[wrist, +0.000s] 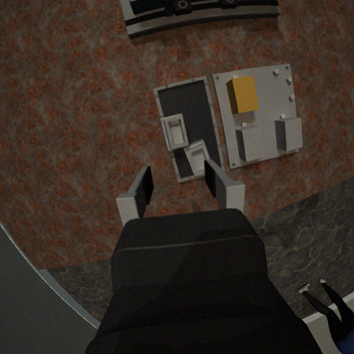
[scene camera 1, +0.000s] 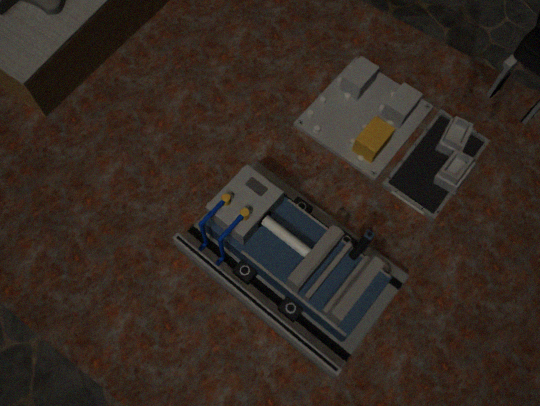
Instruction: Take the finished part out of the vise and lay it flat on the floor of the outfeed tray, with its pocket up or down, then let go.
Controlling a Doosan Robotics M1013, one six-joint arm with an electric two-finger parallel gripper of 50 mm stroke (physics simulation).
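Frame: origin at the arm's base, x ahead, y left, z up, level; metres.
Where they show: gripper, fingertip midpoint: (scene camera 1: pixel 509 105).
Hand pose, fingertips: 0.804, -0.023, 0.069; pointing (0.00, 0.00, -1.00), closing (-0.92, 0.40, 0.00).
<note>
Each offset is from my fingertips to the top centre of the thing, as dx, dy, dz. "spot": to the spot under its first point.
Two light grey parts lie in the outfeed tray @(spot: -0.062, -0.099, -0.174) (scene camera 1: pixel 410 201) (wrist: pixel 216 120), pockets up. One part @(-0.012, -0.024, -0.138) (scene camera 1: pixel 456 170) (wrist: pixel 175 131) sits at the tray's long side and overlaps that rim in view; whether it touches the rim is unclear. The other part @(-0.027, +0.043, -0.145) (scene camera 1: pixel 457 134) (wrist: pixel 198 156) lies turned at an angle near the tray's end, close beside the first. I cannot tell by looks which came from the vise. The vise @(-0.199, -0.269, -0.087) (scene camera 1: pixel 315 257) (wrist: pixel 200 19) shows no part between its jaws. My gripper (scene camera 1: pixel 508 108) (wrist: pixel 178 173) is open and empty, raised beyond the tray's end, apart from both parts.
A light plate @(-0.184, +0.032, -0.178) (scene camera 1: pixel 327 117) (wrist: pixel 265 75) beside the tray carries a yellow block @(-0.154, -0.024, -0.142) (scene camera 1: pixel 374 139) (wrist: pixel 243 95), two grey blocks @(-0.217, +0.087, -0.142) (scene camera 1: pixel 360 79) (wrist: pixel 289 134) and small pegs. Blue hoses @(spot: -0.284, -0.296, -0.078) (scene camera 1: pixel 229 232) and a dark upright post @(spot: -0.115, -0.233, -0.090) (scene camera 1: pixel 362 243) stand at the vise. A brown-sided box is at upper left.
</note>
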